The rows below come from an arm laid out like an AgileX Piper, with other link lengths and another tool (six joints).
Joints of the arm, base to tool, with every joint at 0 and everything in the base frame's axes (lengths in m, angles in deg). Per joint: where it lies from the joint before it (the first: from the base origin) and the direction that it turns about. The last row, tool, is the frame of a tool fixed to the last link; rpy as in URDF.
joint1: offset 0 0 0.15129 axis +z
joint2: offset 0 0 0 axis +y
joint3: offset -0.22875 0 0.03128 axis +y
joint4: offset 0.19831 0 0.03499 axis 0.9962 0 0.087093
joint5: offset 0 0 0 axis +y
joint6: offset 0.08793 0 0.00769 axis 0.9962 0 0.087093
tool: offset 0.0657 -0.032 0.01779 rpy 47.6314 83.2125 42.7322
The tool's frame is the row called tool.
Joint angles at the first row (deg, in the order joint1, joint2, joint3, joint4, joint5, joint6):
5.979 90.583 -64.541 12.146 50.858 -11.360
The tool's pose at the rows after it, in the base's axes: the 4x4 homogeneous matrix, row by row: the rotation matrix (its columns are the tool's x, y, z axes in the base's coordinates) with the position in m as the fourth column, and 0 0 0 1 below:
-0.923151 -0.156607 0.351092 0.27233; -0.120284 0.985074 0.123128 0.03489; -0.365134 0.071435 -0.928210 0.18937; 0 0 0 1
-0.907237 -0.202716 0.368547 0.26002; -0.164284 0.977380 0.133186 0.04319; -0.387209 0.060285 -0.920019 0.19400; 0 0 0 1
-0.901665 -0.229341 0.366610 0.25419; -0.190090 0.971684 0.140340 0.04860; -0.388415 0.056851 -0.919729 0.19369; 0 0 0 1
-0.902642 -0.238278 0.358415 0.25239; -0.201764 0.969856 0.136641 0.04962; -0.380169 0.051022 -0.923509 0.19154; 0 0 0 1
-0.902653 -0.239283 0.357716 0.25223; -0.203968 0.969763 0.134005 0.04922; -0.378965 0.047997 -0.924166 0.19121; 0 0 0 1
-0.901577 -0.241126 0.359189 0.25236; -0.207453 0.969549 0.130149 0.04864; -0.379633 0.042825 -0.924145 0.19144; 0 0 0 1
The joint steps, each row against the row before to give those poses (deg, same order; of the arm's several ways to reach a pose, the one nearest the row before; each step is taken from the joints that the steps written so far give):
2.655 -6.287 4.815 -0.189 -1.409 0.062
2.494 -3.738 2.924 -0.627 -0.552 0.000
1.520 -1.224 1.293 -0.197 -0.144 -0.003
0.473 0.009 0.441 -0.390 0.057 0.065
-0.001 -0.001 0.078 -0.184 0.000 -0.001
0.000 -0.038 -0.002 -0.314 0.000 0.000

